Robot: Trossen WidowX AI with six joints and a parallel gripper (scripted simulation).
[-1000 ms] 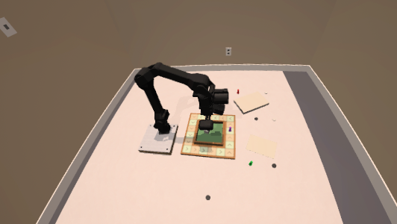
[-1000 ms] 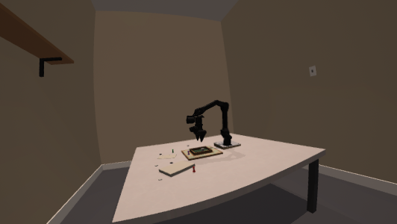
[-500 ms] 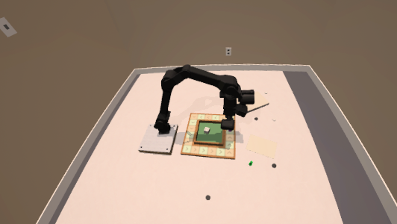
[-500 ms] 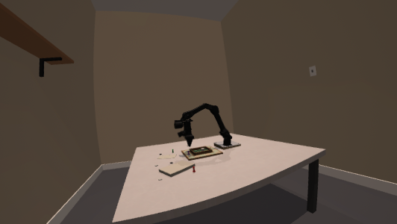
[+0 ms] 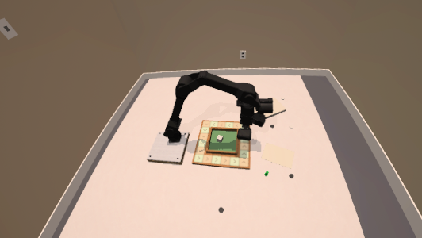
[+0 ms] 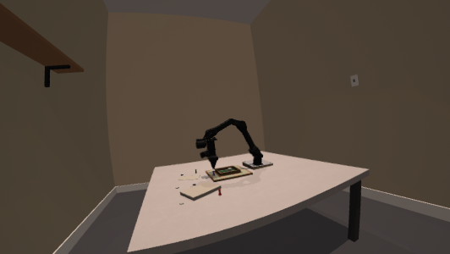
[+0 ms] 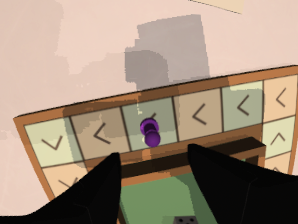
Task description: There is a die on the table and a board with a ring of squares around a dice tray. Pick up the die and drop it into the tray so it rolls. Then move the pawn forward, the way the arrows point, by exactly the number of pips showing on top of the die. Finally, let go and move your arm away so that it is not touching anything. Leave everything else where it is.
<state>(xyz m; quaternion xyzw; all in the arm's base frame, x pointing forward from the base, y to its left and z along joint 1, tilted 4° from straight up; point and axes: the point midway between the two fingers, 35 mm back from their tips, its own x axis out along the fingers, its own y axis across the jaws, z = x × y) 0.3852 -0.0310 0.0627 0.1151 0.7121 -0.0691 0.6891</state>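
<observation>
Now: gripper tip 4 cm above the purple pawn. Also, from my gripper tip: white die (13 cm behind, 4 cm below); then green tray (12 cm behind, 1 cm to the right, 6 cm below); then pale card (16 cm ahead, 11 cm to the right, 6 cm below).
</observation>
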